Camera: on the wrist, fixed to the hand. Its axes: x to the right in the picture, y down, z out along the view.
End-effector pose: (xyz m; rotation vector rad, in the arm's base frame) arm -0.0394 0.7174 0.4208 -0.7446 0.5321 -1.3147
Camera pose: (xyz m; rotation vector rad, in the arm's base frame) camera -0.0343 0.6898 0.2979 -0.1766 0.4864 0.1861
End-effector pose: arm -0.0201 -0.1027 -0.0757 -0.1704 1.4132 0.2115
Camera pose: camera -0.1195 -0.0320 -0.1077 1.1282 0.9632 1.2616
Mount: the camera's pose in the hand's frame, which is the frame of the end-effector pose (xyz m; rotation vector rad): 0.0205 0.0928 -0.0829 0.2161 -0.3215 1.5368
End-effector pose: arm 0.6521 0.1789 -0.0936 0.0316 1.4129 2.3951
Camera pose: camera 0.5893 0.0750 -0.0594 -1.2536 -1.0165 -1.7008
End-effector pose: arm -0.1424 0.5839 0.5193 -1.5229 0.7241 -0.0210
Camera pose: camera -0.2015 0.5093 0.4366 -0.4405 1.3850 1.2105
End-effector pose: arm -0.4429 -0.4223 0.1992 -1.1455 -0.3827 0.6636
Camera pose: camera -0.4046 -0.4439 0.0810 -0.9653 0.4110 2.1728
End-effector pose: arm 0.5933 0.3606 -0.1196 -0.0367 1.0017 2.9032
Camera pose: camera 0.5660 0.2378 -0.1287 -0.8336 -0.7569 -1.5375
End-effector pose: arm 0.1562 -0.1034 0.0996 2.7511 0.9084 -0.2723
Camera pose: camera 0.2370 -0.1416 0.1886 2.5770 -1.3500 -0.4473
